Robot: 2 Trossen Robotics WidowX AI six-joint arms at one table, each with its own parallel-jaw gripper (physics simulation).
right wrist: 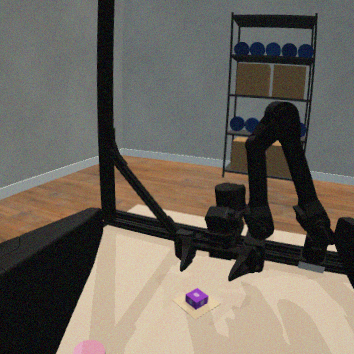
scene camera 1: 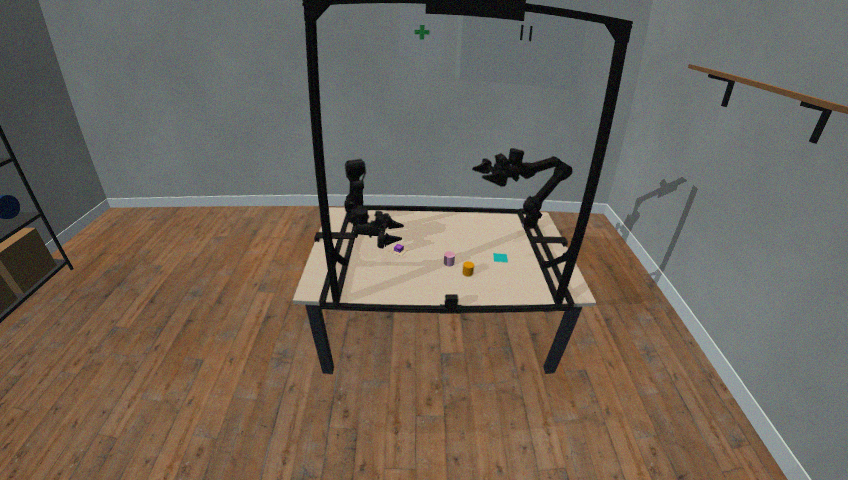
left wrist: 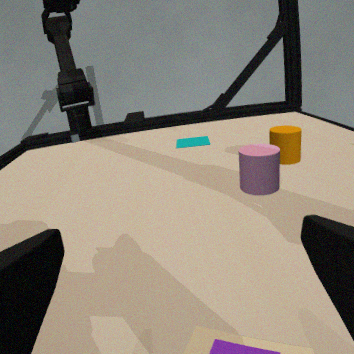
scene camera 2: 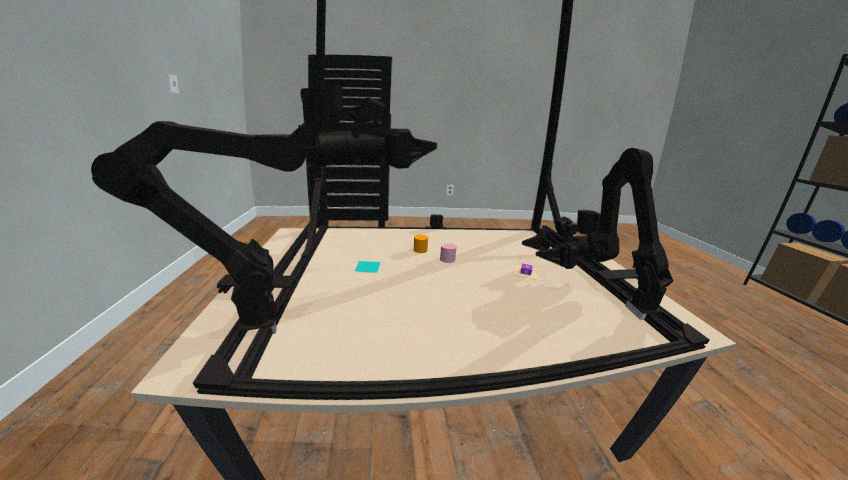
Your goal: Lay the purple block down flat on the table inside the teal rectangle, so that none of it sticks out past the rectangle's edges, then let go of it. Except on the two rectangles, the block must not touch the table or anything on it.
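Frame: origin at the left arm's base, x ahead, y left, z up, level; metres.
Seen in the pictures: left gripper, fingertip midpoint: (right wrist: pixel 203 274) (scene camera 1: pixel 402 232) (left wrist: pixel 183 235) (scene camera 2: pixel 528 248); right gripper, fingertip midpoint: (right wrist: pixel 222 225) (scene camera 1: pixel 477 172) (scene camera 2: pixel 425 144); left arm's base, origin of the base link: (right wrist: pixel 312 257) (scene camera 2: pixel 644 305); right arm's base, origin of the base link: (scene camera 1: pixel 530 225) (left wrist: pixel 81 130) (scene camera 2: pixel 258 318).
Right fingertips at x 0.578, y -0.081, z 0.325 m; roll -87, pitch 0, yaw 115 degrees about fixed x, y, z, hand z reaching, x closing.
Observation:
Pixels of each thing's top centre, then the offset from my right fingertips to it. "spot": a spot on its surface instead.
- purple block, middle of its top: (right wrist: pixel 196 294) (scene camera 2: pixel 527 266) (scene camera 1: pixel 398 246) 0.322 m back, 0.128 m right, 0.325 m down
- pale yellow rectangle, surface spot: (left wrist: pixel 200 337) (right wrist: pixel 195 315) spot: 0.287 m back, 0.113 m right, 0.343 m down
- teal rectangle, surface spot: (left wrist: pixel 193 142) (scene camera 2: pixel 372 266) (scene camera 1: pixel 498 257) spot: 0.124 m ahead, 0.134 m right, 0.343 m down
- pink cylinder, middle of its top: (left wrist: pixel 258 149) (right wrist: pixel 88 351) (scene camera 2: pixel 448 245) (scene camera 1: pixel 449 254) 0.095 m back, 0.198 m right, 0.298 m down
- orange cylinder, middle of its top: (left wrist: pixel 284 128) (scene camera 2: pixel 421 237) (scene camera 1: pixel 468 264) 0.014 m back, 0.260 m right, 0.299 m down
The purple block (scene camera 1: pixel 398 248) (scene camera 2: pixel 526 269) (left wrist: pixel 245 347) (right wrist: pixel 196 296) lies flat on the pale yellow rectangle (left wrist: pixel 200 337) (right wrist: pixel 197 313); the left wrist view cuts it off at the bottom edge. The teal rectangle (scene camera 1: pixel 500 257) (scene camera 2: pixel 367 266) (left wrist: pixel 193 142) lies bare, right of the block in scene camera 1. My left gripper (scene camera 1: pixel 402 232) (scene camera 2: pixel 530 248) (right wrist: pixel 203 274) is open and empty, low over the table, a little above and behind the block. My right gripper (scene camera 1: pixel 479 173) (scene camera 2: pixel 436 145) is open and empty, high above the table.
A pink cylinder (scene camera 1: pixel 449 258) (scene camera 2: pixel 448 253) (left wrist: pixel 259 172) (right wrist: pixel 90 347) stands between block and teal rectangle. An orange cylinder (scene camera 1: pixel 468 268) (scene camera 2: pixel 420 243) (left wrist: pixel 292 145) stands near it. Black frame posts (scene camera 1: pixel 317 148) (scene camera 2: pixel 558 107) rise at the table's sides.

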